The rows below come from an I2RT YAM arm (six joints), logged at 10 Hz.
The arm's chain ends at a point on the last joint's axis. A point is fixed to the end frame.
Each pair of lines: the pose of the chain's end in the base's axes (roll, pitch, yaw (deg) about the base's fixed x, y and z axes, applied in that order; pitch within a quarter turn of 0, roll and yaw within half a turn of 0; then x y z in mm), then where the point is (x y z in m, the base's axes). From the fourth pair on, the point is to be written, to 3 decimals.
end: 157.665, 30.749, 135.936, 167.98, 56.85, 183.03
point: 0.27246 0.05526 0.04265
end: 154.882, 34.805, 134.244, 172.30, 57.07, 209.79
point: 0.28751 0.05226 0.07816
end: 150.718, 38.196, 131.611, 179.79, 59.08, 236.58
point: 0.30551 0.05350 0.11498
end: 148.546, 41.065, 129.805, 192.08, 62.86, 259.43
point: 0.324 0.054 0.145
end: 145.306, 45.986, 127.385, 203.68, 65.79, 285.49
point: 0.345 0.052 0.183
